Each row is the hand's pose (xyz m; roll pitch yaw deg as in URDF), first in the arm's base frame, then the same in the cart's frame.
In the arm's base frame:
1: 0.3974 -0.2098 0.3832 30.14 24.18 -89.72
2: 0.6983 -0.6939 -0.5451 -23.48 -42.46 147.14
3: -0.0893 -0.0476 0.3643 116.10 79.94 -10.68
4: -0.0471 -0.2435 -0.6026 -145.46 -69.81 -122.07
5: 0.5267 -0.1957 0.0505 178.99 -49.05 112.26
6: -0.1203 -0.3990 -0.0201 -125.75 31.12 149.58
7: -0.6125 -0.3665 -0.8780 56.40 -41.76 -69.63
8: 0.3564 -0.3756 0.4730 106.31 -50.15 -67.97
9: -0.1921 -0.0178 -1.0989 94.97 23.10 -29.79
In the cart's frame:
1: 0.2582 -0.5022 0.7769 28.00 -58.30 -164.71
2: -0.6273 -1.0284 1.1312 38.31 17.43 54.29
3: 0.1470 -0.0259 0.6208 37.07 5.68 -156.72
4: -0.8003 -0.2965 0.6882 0.15 -24.53 24.66
5: -0.0310 -0.7033 0.7176 -154.32 29.94 30.59
6: -0.2745 -0.0992 0.9194 -26.45 29.09 134.87
7: -1.2124 0.1850 0.7825 -88.89 -50.92 -12.05
8: 0.3149 -0.4492 0.9535 -41.72 -43.27 -6.69
9: -1.2849 -0.2588 0.4018 24.53 -22.96 -105.73

